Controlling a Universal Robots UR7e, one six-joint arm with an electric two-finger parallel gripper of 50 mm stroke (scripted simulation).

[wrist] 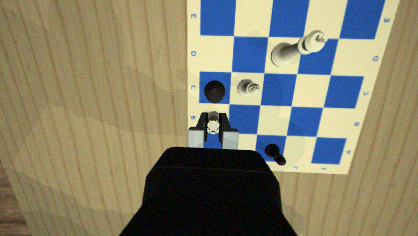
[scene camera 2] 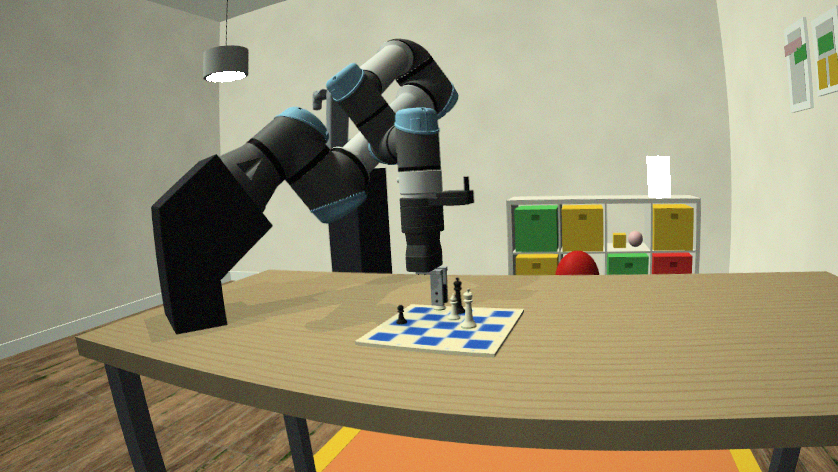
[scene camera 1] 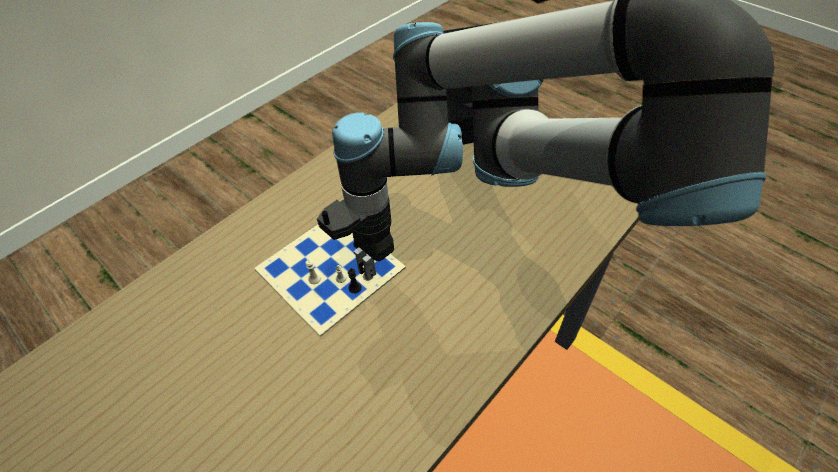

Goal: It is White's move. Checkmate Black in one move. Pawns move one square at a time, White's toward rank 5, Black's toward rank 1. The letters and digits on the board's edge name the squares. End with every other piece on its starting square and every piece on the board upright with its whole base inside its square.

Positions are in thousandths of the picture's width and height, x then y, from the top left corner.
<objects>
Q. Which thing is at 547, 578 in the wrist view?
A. My gripper.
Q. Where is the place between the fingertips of my gripper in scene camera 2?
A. At 524, 643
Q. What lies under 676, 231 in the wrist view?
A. A tall white piece.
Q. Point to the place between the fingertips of my gripper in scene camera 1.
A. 439, 579
</objects>
